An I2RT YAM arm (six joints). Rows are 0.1 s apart.
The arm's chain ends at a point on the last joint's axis. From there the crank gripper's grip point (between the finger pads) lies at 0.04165 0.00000 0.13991 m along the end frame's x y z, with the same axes.
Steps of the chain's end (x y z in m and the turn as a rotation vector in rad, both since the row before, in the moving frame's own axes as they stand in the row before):
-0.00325, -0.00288, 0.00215, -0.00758, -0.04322, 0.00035
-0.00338, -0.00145, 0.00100, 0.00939, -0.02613, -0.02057
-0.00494, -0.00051, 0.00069, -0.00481, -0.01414, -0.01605
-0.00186, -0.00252, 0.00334, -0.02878, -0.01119, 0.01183
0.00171, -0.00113, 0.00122, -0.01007, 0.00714, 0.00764
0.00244, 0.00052, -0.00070, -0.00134, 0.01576, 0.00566
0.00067, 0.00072, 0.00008, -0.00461, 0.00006, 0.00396
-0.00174, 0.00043, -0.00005, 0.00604, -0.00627, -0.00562
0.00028, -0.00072, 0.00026, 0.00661, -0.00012, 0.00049
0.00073, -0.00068, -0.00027, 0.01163, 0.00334, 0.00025
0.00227, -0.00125, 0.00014, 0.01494, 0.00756, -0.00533
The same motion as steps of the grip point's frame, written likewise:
-0.00933, -0.00180, 0.00381, -0.00758, -0.04322, 0.00035
-0.00707, -0.00359, 0.00203, 0.00939, -0.02613, -0.02057
-0.00692, -0.00049, 0.00126, -0.00481, -0.01414, -0.01605
-0.00345, 0.00200, 0.00373, -0.02878, -0.01119, 0.01183
0.00270, 0.00060, 0.00091, -0.01007, 0.00714, 0.00764
0.00464, 0.00095, -0.00137, -0.00134, 0.01576, 0.00566
0.00068, 0.00153, 0.00008, -0.00461, 0.00006, 0.00396
-0.00262, -0.00065, 0.00021, 0.00604, -0.00627, -0.00562
0.00026, -0.00162, 0.00026, 0.00661, -0.00012, 0.00049
0.00120, -0.00230, -0.00042, 0.01163, 0.00334, 0.00025
0.00332, -0.00356, -0.00020, 0.01494, 0.00756, -0.00533

